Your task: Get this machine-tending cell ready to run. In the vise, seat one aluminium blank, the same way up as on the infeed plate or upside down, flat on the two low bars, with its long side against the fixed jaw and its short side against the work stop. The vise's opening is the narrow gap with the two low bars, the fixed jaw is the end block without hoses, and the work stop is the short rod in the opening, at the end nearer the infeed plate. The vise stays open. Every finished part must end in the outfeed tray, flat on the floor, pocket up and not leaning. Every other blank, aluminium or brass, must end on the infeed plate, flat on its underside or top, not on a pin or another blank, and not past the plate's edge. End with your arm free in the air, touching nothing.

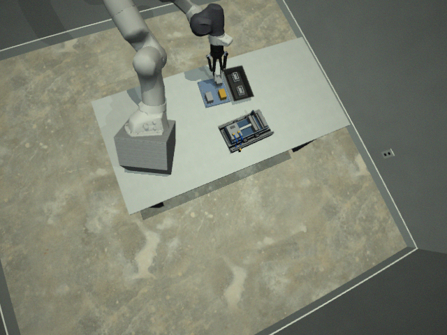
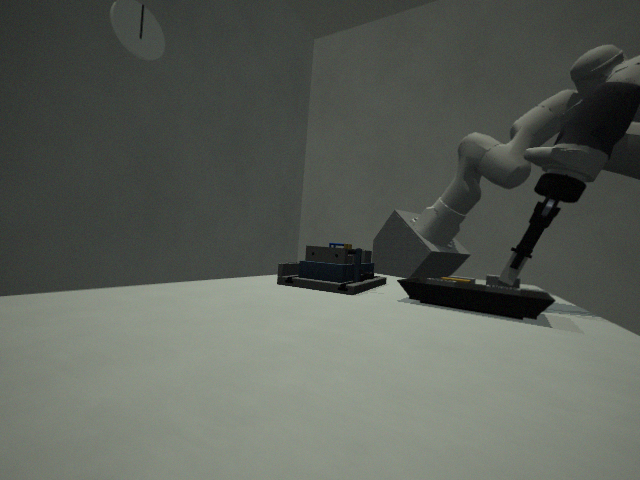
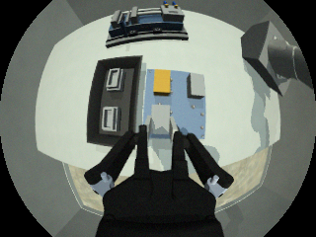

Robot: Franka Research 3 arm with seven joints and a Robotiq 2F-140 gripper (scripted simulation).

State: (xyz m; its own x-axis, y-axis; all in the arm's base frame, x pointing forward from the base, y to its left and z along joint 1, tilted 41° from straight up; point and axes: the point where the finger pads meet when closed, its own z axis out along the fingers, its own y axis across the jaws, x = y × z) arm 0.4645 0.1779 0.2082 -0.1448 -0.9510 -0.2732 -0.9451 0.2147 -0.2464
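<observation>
My hand is 11 cm to the left of the brass blank and 5 cm above it.
</observation>
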